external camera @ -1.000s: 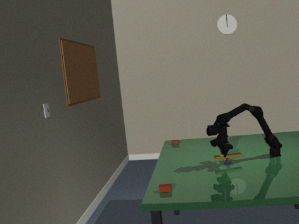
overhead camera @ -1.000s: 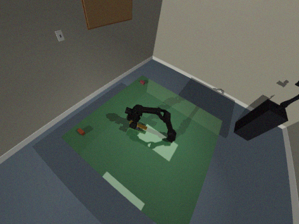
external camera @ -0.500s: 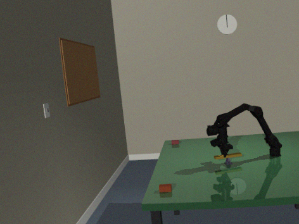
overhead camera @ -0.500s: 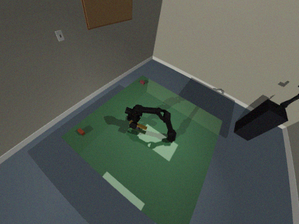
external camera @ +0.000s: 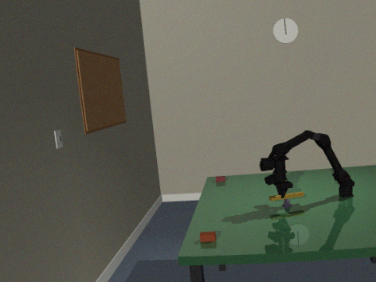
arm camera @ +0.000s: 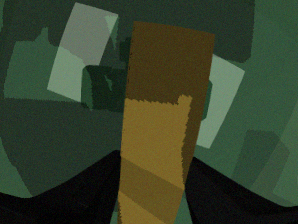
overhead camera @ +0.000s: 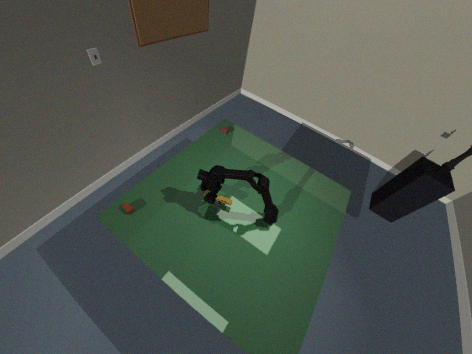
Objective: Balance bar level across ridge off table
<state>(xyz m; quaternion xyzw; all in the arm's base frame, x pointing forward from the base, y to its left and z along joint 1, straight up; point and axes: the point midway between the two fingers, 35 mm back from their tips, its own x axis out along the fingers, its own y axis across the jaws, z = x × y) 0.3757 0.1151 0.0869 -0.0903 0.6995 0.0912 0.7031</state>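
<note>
Now: the yellow bar 3 cm behind my gripper tip and 1 cm to the right of it.
</note>
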